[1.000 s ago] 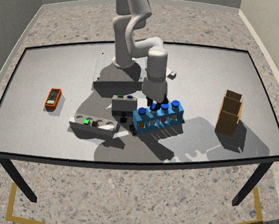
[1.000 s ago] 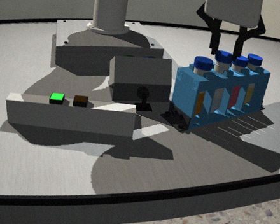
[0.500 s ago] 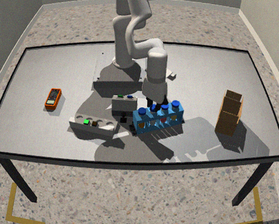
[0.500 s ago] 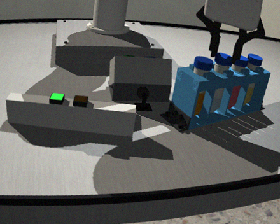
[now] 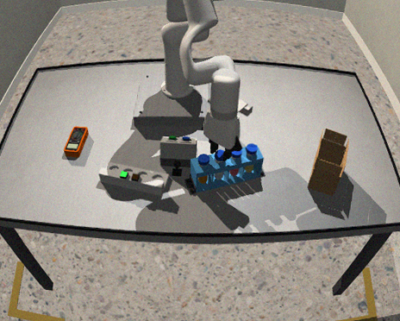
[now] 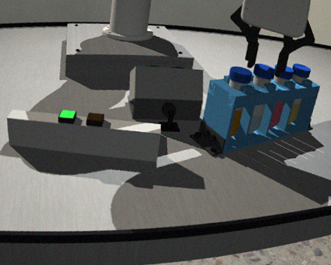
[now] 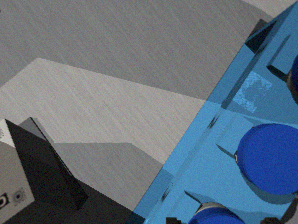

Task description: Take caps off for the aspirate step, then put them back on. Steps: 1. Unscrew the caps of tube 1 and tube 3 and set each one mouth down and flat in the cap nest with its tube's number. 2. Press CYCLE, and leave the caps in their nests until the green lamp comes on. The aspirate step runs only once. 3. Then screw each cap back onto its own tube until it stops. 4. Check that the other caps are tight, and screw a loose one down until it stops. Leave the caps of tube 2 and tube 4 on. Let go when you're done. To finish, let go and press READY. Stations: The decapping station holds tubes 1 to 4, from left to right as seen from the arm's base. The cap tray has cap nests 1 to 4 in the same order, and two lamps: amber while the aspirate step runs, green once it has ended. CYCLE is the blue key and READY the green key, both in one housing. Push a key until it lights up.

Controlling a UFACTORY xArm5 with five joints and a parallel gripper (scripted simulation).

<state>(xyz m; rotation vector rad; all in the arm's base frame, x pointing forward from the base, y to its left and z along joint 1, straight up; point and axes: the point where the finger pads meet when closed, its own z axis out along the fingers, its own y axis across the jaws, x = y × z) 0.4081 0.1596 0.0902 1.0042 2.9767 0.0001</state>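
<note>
The blue cap is 5 cm to the left of my hand, 3 cm below it and 2 cm behind it. From my hand the other things lie so: blue key (12 cm behind, 11 cm to the right, 7 cm below); then green key (15 cm to the right, 12 cm behind, 7 cm below); then grey key housing (13 cm to the right, 10 cm behind, 9 cm below).
</note>
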